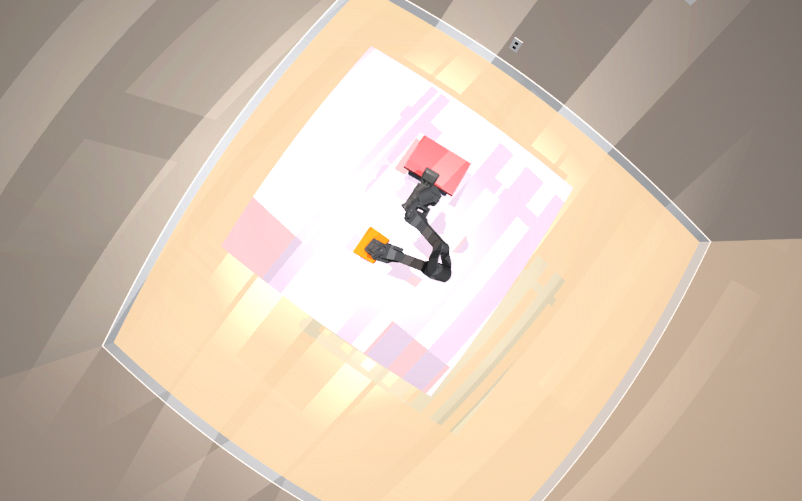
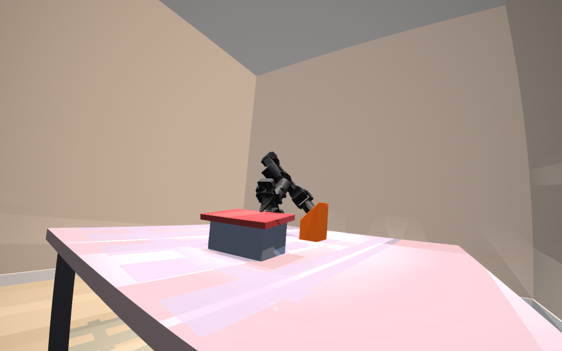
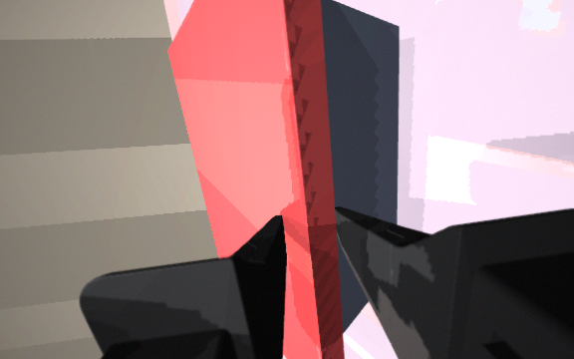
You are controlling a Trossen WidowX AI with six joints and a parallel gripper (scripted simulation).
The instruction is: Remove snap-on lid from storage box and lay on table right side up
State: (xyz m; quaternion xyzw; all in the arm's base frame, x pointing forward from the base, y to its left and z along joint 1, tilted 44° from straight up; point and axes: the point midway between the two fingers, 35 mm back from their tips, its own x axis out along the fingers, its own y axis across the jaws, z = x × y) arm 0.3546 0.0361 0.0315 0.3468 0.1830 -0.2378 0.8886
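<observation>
My gripper tip is now 80 mm short of the red lid and 10 mm to the right of it. The rest, counted from my gripper tip: grey-blue storage box 70 mm ahead, 60 mm below, 10 mm to the left.
</observation>
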